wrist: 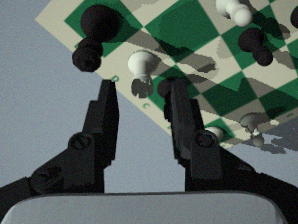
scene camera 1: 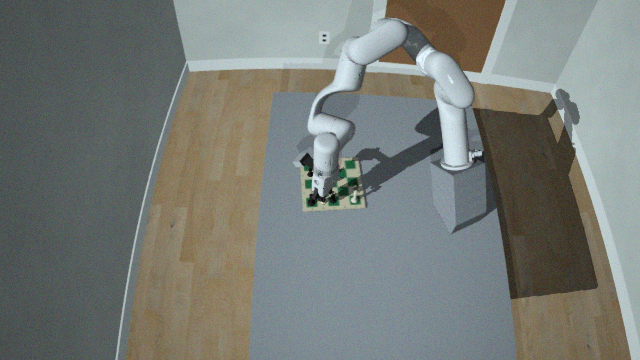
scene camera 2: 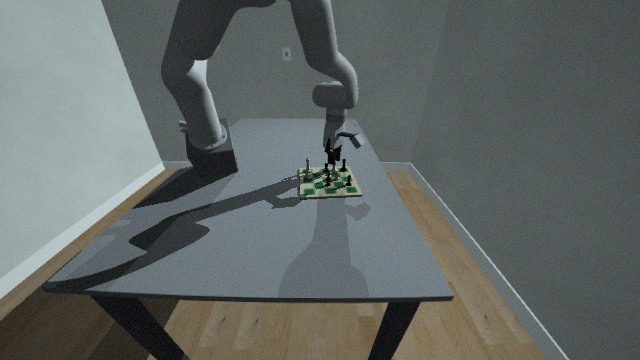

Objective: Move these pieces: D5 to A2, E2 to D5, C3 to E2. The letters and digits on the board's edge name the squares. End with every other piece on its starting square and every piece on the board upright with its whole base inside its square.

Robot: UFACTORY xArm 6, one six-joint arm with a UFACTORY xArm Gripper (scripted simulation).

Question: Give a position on a black piece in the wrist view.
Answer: At 98,28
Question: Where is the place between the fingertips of my gripper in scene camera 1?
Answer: At 324,195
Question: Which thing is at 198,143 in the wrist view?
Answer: My gripper.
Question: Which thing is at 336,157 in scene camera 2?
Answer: My gripper.
